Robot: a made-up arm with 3 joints.
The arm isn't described. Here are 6 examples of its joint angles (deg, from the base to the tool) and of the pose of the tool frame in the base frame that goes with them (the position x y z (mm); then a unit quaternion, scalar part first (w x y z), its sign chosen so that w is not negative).
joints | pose
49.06 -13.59 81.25 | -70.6 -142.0 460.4 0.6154 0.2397 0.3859 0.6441
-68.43 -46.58 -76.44 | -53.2 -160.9 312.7 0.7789 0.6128 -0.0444 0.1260
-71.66 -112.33 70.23 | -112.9 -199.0 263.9 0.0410 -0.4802 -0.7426 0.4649
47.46 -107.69 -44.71 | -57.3 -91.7 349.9 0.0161 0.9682 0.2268 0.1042
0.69 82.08 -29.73 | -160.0 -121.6 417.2 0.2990 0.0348 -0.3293 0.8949
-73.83 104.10 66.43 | -166.7 -67.0 336.8 0.6185 -0.5854 0.2761 0.4456
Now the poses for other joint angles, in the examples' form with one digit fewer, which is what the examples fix.
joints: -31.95 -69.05 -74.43
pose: -54 -146 312 0.594 0.796 -0.118 0.020
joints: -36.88 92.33 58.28
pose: -160 -63 383 0.772 -0.378 0.115 0.499
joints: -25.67 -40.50 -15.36
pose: -22 -119 349 0.585 0.690 0.323 0.279
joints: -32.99 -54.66 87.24
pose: -29 -105 301 0.259 0.162 0.952 0.033
